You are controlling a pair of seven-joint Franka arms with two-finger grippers.
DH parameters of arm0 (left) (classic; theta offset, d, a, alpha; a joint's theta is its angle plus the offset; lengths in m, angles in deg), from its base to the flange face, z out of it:
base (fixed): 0 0 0 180
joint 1: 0 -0.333 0 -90
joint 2: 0 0 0 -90
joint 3: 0 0.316 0.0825 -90
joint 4: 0 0 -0.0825 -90
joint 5: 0 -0.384 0 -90
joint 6: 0 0 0.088 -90
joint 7: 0 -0.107 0 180
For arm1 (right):
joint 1: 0 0.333 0 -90
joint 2: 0 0 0 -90
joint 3: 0 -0.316 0.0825 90
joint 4: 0 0 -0.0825 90
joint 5: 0 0.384 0 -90
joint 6: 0 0 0.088 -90
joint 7: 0 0.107 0 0
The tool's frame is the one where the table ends.
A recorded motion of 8 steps. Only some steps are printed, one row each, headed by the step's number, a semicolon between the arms.
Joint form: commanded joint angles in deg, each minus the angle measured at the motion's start. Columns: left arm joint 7, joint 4, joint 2, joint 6, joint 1, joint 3, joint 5; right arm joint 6, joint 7, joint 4, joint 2, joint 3, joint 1, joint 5.
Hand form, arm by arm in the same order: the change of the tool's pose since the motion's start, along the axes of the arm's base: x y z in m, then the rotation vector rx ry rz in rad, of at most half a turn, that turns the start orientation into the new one. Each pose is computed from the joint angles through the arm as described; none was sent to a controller.
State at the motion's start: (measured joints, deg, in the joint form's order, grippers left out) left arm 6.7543 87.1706 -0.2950 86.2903 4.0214 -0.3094 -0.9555; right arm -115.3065 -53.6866 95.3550 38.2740 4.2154 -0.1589 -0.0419
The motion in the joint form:
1: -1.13 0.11 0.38 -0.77 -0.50 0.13 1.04; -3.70 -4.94 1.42 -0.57 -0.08 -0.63 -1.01
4: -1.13 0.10 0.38 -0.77 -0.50 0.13 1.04; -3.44 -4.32 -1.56 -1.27 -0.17 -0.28 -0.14
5: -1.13 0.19 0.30 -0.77 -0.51 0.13 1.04; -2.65 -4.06 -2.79 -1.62 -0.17 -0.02 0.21
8: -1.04 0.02 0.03 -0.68 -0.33 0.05 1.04; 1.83 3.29 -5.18 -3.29 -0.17 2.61 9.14
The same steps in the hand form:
1: -0.0032 0.0042 0.0016 -0.0179 0.0102 -0.0095; 0.0008 -0.0074 0.0003 0.0112 -0.0454 0.0870
4: -0.0032 0.0042 0.0017 -0.0179 0.0100 -0.0095; 0.0190 -0.0020 0.0286 0.0144 -0.1068 0.0758
5: -0.0028 0.0043 0.0002 -0.0178 0.0129 -0.0093; 0.0247 0.0014 0.0406 0.0169 -0.1213 0.0722
8: -0.0013 0.0017 -0.0009 -0.0177 0.0131 -0.0122; 0.0314 0.0425 0.0729 0.1108 -0.1220 -0.1043

